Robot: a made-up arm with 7 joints.
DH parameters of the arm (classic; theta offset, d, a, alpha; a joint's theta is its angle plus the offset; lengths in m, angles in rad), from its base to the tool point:
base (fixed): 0 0.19 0 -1.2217
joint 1: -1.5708 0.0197 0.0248 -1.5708
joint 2: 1.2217 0 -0.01 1.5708
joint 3: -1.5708 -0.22 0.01 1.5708
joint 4: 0 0.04 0.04 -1.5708
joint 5: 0 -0.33 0 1.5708
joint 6: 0 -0.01 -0.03 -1.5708
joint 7: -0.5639 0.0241 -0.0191 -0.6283
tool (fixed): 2.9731 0.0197 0 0
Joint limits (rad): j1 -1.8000..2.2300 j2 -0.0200..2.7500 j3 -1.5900..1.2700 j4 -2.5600..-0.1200 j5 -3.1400..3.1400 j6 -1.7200..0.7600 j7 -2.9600..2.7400
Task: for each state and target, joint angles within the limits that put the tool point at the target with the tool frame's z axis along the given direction. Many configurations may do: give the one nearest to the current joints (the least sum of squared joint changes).
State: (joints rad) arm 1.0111 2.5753 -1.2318 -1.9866 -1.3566 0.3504 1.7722
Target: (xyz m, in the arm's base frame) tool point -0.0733 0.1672 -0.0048 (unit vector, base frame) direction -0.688 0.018 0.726
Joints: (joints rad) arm 0.8475 1.8280 -1.0106 -2.0637 -1.3230 0.3842 1.7532
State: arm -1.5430 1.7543 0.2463 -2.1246 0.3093 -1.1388 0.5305
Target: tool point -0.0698 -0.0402 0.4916 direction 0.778 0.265 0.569
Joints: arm -1.0717 2.3460 0.5482 -2.1521 0.5734 -1.6454 0.3890
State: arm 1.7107 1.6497 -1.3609 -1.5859 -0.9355 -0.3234 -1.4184
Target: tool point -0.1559 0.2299 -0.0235 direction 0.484 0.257 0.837
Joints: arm 1.2328 1.4913 -0.7607 -1.7042 -0.8714 0.3650 -1.2156
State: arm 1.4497 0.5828 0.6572 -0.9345 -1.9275 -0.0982 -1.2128
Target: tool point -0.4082 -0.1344 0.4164 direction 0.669 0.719 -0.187
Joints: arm 2.2201 0.0412 0.5390 -0.5038 -2.1798 -0.0823 -1.4769
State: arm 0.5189 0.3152 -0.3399 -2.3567 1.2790 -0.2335 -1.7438
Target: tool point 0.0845 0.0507 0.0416 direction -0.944 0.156 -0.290
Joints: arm 1.1930 0.6556 -0.3922 -2.5335 1.1280 -0.1094 -1.8305
